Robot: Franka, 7 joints.
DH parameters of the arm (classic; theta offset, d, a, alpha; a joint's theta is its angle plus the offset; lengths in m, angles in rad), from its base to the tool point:
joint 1: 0 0.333 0 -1.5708
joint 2: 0 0 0 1.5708
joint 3: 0 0.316 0.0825 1.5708
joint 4: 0 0 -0.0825 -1.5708
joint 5: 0 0.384 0 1.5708
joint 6: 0 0 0.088 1.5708
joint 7: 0 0.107 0 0
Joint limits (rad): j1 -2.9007..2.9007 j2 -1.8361..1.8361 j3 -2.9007..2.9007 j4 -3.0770..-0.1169 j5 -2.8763..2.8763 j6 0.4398..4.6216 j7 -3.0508..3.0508
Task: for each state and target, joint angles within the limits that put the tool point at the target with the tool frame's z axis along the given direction. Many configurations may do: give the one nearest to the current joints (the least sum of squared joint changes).
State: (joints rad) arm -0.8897 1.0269 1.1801 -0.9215 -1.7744 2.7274 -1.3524
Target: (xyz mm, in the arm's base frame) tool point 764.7 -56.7 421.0 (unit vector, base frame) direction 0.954 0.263 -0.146
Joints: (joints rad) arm -0.7801 1.2860 1.2381 -1.1198 -1.8067 3.1588 -1.3524
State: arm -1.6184 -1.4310 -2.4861 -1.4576 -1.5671 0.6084 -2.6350
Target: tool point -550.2 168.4 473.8 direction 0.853 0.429 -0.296
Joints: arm -0.8689 -0.7469 -1.9727 -1.3236 -1.2052 0.4398 -2.6350
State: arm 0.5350 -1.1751 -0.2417 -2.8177 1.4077 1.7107 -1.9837
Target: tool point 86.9 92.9 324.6 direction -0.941 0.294 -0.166
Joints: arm -0.1523 -0.8755 0.4011 -3.0770 0.6280 0.8204 -1.9837
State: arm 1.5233 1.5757 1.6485 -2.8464 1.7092 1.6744 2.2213
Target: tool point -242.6 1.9 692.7 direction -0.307 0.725 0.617
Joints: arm 1.9288 1.8361 2.4376 -2.7440 2.5971 1.2602 2.2213
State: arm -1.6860 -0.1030 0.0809 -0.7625 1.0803 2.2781 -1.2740
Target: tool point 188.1 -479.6 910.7 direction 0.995 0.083 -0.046
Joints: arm -1.5989 0.0599 0.2231 -1.0827 1.4703 1.6471 -1.2740
